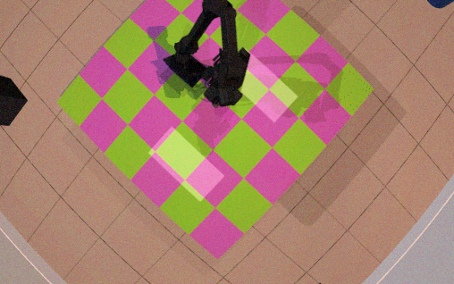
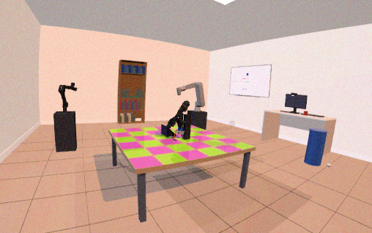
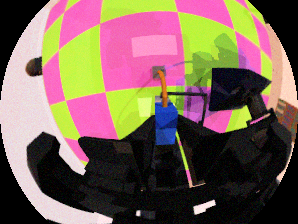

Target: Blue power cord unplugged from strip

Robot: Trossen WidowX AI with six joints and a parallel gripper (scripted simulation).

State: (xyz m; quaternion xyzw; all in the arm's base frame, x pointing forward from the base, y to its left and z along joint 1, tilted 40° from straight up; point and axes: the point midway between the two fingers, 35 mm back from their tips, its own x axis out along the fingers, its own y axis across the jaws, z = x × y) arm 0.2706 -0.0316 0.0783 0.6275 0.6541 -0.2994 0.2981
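The blue plug lies 30 mm to the left of my gripper tip.
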